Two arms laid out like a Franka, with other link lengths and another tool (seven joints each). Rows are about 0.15 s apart.
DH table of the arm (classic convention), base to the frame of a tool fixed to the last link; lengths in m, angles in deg. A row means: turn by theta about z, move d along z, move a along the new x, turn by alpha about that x. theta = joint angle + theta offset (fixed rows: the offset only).
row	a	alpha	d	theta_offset
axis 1	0	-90	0.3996	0
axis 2	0	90	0	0
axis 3	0.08	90	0.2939	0
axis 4	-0.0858	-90	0	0
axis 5	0	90	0.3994	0
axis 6	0.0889	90	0	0
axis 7	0.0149	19.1	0.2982	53.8
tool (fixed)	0	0	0.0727	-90
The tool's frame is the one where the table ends.
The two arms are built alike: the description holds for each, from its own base.
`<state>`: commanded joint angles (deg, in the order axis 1, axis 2, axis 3, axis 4, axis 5, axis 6, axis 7); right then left.
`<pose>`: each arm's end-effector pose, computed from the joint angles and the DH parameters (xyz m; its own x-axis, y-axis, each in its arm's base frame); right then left.
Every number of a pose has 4 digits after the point.
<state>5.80 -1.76 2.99 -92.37 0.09 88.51 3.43 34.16 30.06 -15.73 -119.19 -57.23 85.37 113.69</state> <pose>0.5678 0.0887 0.4064 0.7184 0.6286 0.2978 0.6630 -0.7483 -0.0198 0.4695 -0.2018 0.2327 0.9340 0.1392 0.3291 -0.3270 -0.0388 0.9442</pose>
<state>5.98 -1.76 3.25 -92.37 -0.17 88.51 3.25 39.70 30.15 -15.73 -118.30 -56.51 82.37 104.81</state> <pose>0.5673 0.0915 0.4064 0.7113 0.6377 0.2955 0.6711 -0.7412 -0.0160 0.4811 -0.1570 0.2452 0.9596 0.2122 0.1850 -0.1790 -0.0473 0.9827</pose>
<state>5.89 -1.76 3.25 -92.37 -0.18 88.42 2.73 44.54 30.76 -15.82 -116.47 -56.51 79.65 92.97</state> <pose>0.5669 0.0907 0.4062 0.7070 0.6431 0.2943 0.6766 -0.7361 -0.0170 0.4965 -0.1148 0.2573 0.9588 0.2840 -0.0018 0.0127 -0.0368 0.9992</pose>
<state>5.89 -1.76 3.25 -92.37 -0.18 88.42 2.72 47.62 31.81 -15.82 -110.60 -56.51 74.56 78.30</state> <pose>0.5669 0.0907 0.4062 0.7069 0.6432 0.2943 0.6768 -0.7360 -0.0170 0.5167 -0.0740 0.2886 0.9344 0.3041 -0.1857 0.1985 -0.0117 0.9800</pose>
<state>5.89 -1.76 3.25 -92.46 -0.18 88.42 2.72 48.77 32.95 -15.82 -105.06 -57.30 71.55 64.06</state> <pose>0.5664 0.0907 0.4054 0.7074 0.6433 0.2930 0.6767 -0.7360 -0.0179 0.5376 -0.0479 0.3112 0.8820 0.3142 -0.3512 0.3710 -0.0037 0.9286</pose>
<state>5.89 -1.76 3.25 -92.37 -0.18 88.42 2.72 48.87 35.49 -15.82 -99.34 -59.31 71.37 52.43</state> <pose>0.5669 0.0907 0.4062 0.7069 0.6432 0.2943 0.6768 -0.7360 -0.0170 0.5705 -0.0270 0.3204 0.8111 0.3467 -0.4711 0.4974 0.0148 0.8674</pose>
